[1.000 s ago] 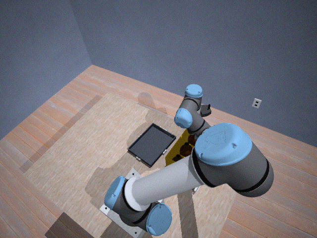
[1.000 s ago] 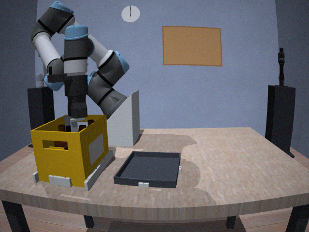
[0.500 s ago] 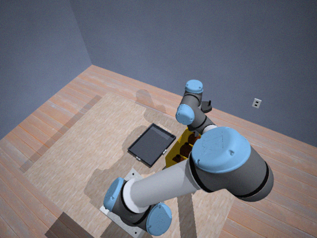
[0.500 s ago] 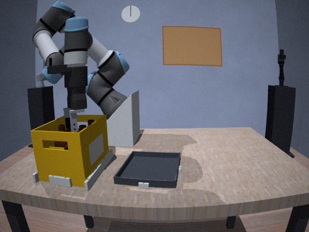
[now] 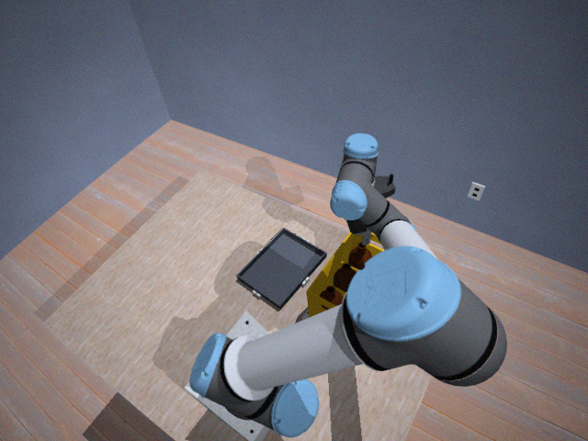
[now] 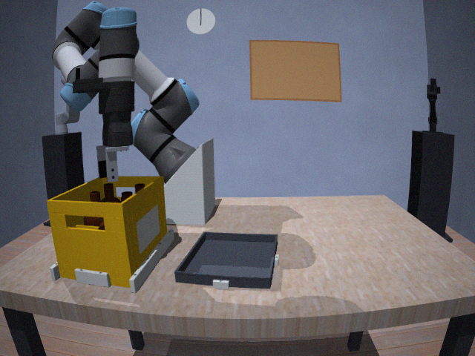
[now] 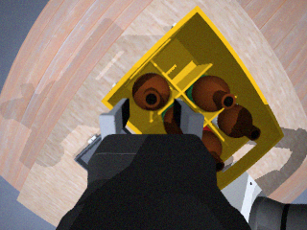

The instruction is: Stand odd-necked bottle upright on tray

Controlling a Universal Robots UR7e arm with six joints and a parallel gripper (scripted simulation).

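The yellow crate is 14 cm below my hand, 8 cm behind it and 5 cm to the right of it. Also, from my hand: dark tray 22 cm to the left, 22 cm below, 14 cm behind; bottle 14 cm below.
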